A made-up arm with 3 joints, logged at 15 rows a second.
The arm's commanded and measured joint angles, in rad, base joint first. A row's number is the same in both.
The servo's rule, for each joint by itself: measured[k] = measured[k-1] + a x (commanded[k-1-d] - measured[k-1]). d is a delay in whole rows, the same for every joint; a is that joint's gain. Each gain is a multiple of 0.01, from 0.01 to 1. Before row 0 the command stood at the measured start. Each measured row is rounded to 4 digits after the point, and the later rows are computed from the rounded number. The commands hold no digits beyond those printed.
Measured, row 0:
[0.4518 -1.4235 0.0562]
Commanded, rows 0 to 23:
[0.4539 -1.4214 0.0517]
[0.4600 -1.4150 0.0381]
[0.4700 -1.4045 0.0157]
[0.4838 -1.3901 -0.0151]
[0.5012 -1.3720 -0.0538]
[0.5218 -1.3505 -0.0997]
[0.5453 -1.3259 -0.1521]
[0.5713 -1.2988 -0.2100]
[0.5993 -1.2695 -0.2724]
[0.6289 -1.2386 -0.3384]
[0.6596 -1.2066 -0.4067]
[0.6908 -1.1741 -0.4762]
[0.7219 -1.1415 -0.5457]
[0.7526 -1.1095 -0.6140]
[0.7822 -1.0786 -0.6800]
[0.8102 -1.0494 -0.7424]
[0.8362 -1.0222 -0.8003]
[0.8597 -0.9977 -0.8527]
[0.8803 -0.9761 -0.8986]
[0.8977 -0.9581 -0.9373]
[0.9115 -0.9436 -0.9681]
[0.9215 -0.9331 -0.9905]
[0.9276 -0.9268 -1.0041]
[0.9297 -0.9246 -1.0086]
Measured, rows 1 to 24:
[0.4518 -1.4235 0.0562]
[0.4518 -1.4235 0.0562]
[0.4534 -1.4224 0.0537]
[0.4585 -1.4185 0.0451]
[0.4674 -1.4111 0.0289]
[0.4800 -1.4000 0.0047]
[0.4963 -1.3852 -0.0275]
[0.5159 -1.3668 -0.0672]
[0.5385 -1.3451 -0.1139]
[0.5638 -1.3206 -0.1668]
[0.5911 -1.2935 -0.2249]
[0.6202 -1.2644 -0.2873]
[0.6505 -1.2338 -0.3530]
[0.6815 -1.2022 -0.4208]
[0.7126 -1.1700 -0.4895]
[0.7434 -1.1379 -0.5580]
[0.7733 -1.1065 -0.6251]
[0.8017 -1.0762 -0.6896]
[0.8283 -1.0476 -0.7505]
[0.8525 -1.0212 -0.8067]
[0.8739 -0.9973 -0.8572]
[0.8922 -0.9765 -0.9013]
[0.9071 -0.9591 -0.9380]
[0.9182 -0.9453 -0.9669]
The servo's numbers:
d 2
a 0.77 0.53 0.55

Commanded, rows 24 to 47:
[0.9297 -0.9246 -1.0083]
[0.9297 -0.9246 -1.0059]
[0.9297 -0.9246 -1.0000]
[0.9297 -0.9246 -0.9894]
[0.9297 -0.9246 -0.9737]
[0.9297 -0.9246 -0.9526]
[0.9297 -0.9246 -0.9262]
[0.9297 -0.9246 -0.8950]
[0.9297 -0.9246 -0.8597]
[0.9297 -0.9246 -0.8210]
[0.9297 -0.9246 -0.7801]
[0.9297 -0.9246 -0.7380]
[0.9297 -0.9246 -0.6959]
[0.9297 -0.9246 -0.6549]
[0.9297 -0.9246 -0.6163]
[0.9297 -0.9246 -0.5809]
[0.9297 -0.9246 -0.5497]
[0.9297 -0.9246 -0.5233]
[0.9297 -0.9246 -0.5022]
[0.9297 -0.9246 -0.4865]
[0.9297 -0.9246 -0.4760]
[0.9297 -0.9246 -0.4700]
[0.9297 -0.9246 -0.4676]
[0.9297 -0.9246 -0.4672]
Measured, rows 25 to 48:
[0.9254 -0.9355 -0.9874]
[0.9287 -0.9297 -0.9991]
[0.9295 -0.9270 -1.0042]
[0.9297 -0.9257 -1.0051]
[0.9297 -0.9251 -1.0023]
[0.9297 -0.9248 -0.9952]
[0.9297 -0.9247 -0.9834]
[0.9297 -0.9246 -0.9665]
[0.9297 -0.9246 -0.9443]
[0.9297 -0.9246 -0.9172]
[0.9297 -0.9246 -0.8856]
[0.9297 -0.9246 -0.8501]
[0.9297 -0.9246 -0.8116]
[0.9297 -0.9246 -0.7711]
[0.9297 -0.9246 -0.7297]
[0.9297 -0.9246 -0.6886]
[0.9297 -0.9246 -0.6488]
[0.9297 -0.9246 -0.6115]
[0.9297 -0.9246 -0.5775]
[0.9297 -0.9246 -0.5477]
[0.9297 -0.9246 -0.5227]
[0.9297 -0.9246 -0.5028]
[0.9297 -0.9246 -0.4881]
[0.9297 -0.9246 -0.4781]

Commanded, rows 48 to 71:
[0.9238 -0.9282 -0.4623]
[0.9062 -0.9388 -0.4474]
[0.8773 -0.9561 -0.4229]
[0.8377 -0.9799 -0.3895]
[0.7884 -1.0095 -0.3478]
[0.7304 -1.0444 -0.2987]
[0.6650 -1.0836 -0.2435]
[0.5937 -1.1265 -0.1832]
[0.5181 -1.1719 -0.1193]
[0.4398 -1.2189 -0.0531]
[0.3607 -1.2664 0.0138]
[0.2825 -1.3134 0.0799]
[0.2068 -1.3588 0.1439]
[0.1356 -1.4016 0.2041]
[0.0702 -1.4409 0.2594]
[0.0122 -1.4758 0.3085]
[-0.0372 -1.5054 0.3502]
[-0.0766 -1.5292 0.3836]
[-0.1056 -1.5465 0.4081]
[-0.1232 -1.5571 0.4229]
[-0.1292 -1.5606 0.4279]
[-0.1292 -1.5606 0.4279]
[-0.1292 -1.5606 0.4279]
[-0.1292 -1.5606 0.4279]
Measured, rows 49 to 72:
[0.9297 -0.9246 -0.4723]
[0.9297 -0.9246 -0.4695]
[0.9252 -0.9265 -0.4655]
[0.9106 -0.9330 -0.4555]
[0.8850 -0.9452 -0.4376]
[0.8486 -0.9636 -0.4111]
[0.8022 -0.9879 -0.3763]
[0.7469 -1.0178 -0.3336]
[0.6838 -1.0527 -0.2840]
[0.6144 -1.0918 -0.2286]
[0.5402 -1.1343 -0.1685]
[0.4629 -1.1791 -0.1050]
[0.3842 -1.2254 -0.0397]
[0.3059 -1.2720 0.0261]
[0.2296 -1.3180 0.0909]
[0.1572 -1.3623 0.1532]
[0.0902 -1.4040 0.2116]
[0.0301 -1.4421 0.2649]
[-0.0217 -1.4756 0.3118]
[-0.0640 -1.5040 0.3513]
[-0.0960 -1.5265 0.3825]
[-0.1169 -1.5427 0.4047]
[-0.1264 -1.5522 0.4175]
[-0.1286 -1.5567 0.4232]

